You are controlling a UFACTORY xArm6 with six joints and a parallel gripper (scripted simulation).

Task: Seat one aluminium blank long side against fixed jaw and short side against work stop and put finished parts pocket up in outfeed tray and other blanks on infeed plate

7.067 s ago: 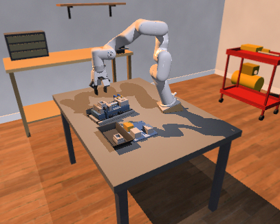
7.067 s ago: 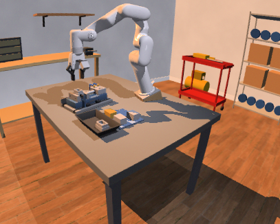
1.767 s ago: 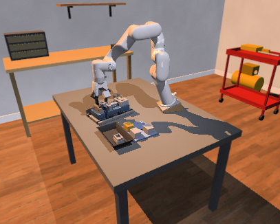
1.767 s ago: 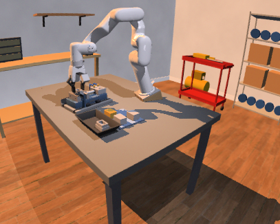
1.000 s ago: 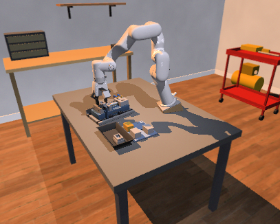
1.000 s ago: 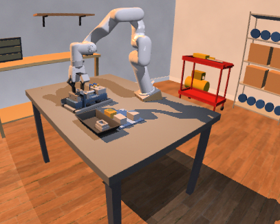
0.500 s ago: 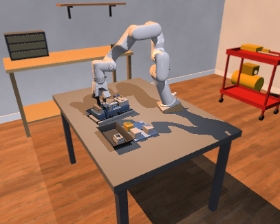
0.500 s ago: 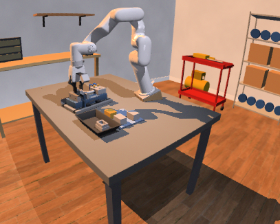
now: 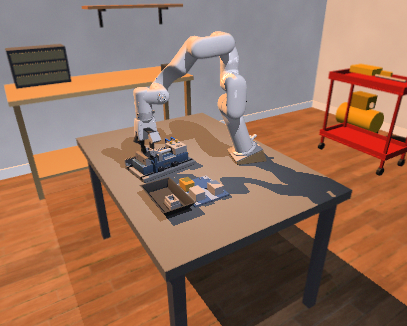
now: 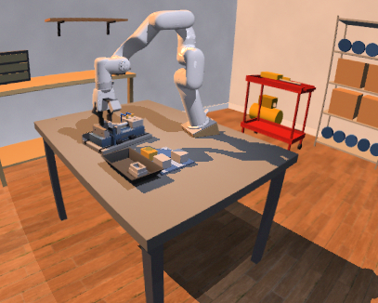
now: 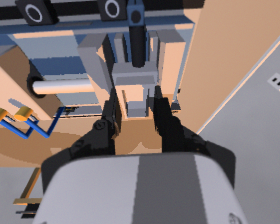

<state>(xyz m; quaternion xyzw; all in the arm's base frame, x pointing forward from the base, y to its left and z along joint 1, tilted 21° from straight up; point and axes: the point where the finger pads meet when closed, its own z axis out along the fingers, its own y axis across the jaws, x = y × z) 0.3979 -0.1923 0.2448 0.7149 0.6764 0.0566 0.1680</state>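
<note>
Now: the work stop rod 1 cm ahead of my hand, 5 cm to the left of it and 3 cm below it. The rest, counted from my hand: brass blank 1 cm behind, 26 cm to the left, 10 cm below; vise 7 cm behind, 1 cm to the left, 8 cm below; white cylinder rod 9 cm behind, 1 cm to the left, 4 cm below.
</note>
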